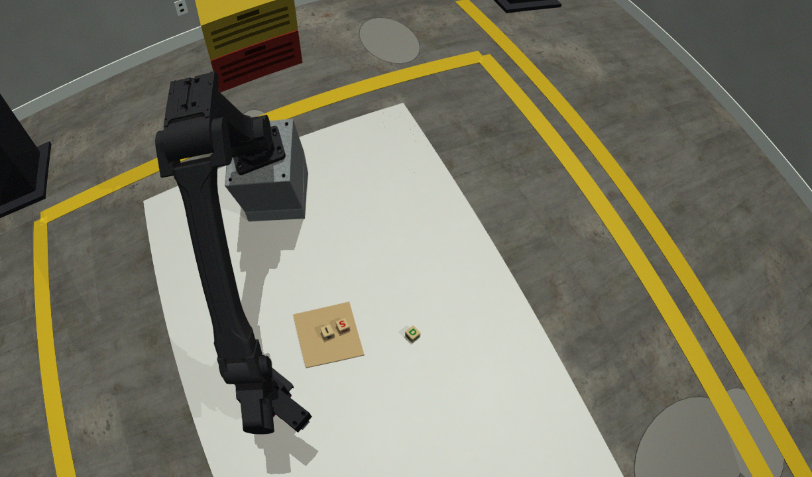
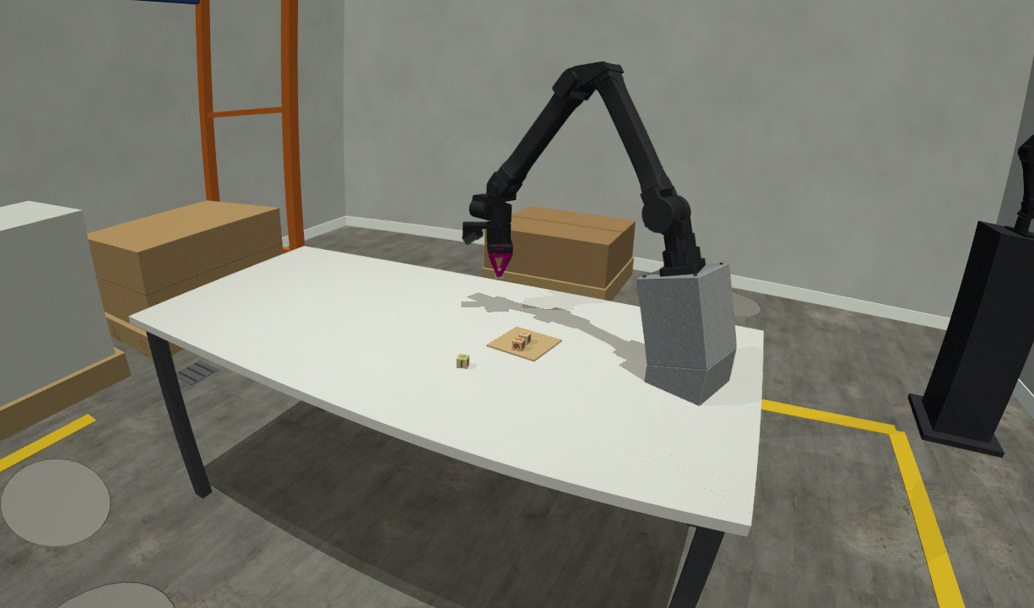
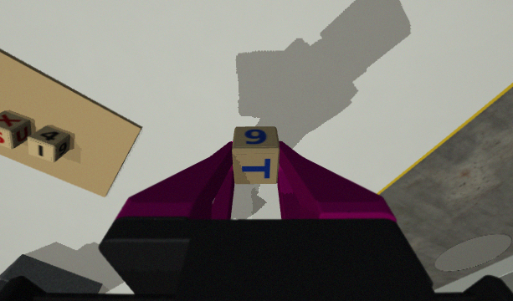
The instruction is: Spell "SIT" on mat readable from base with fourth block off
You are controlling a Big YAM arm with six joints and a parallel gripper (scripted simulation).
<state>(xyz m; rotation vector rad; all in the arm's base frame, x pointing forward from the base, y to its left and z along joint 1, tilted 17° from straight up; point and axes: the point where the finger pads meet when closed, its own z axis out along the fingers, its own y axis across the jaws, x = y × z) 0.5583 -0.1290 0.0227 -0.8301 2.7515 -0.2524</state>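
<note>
My gripper is now 170 mm past the I block, 160 mm to the right of it and 100 mm above it. From my hand the other things lie so: S block 200 mm to the left, 170 mm behind, 100 mm below; tan mat 170 mm behind, 160 mm to the left, 110 mm below; T block right at my hand.
</note>
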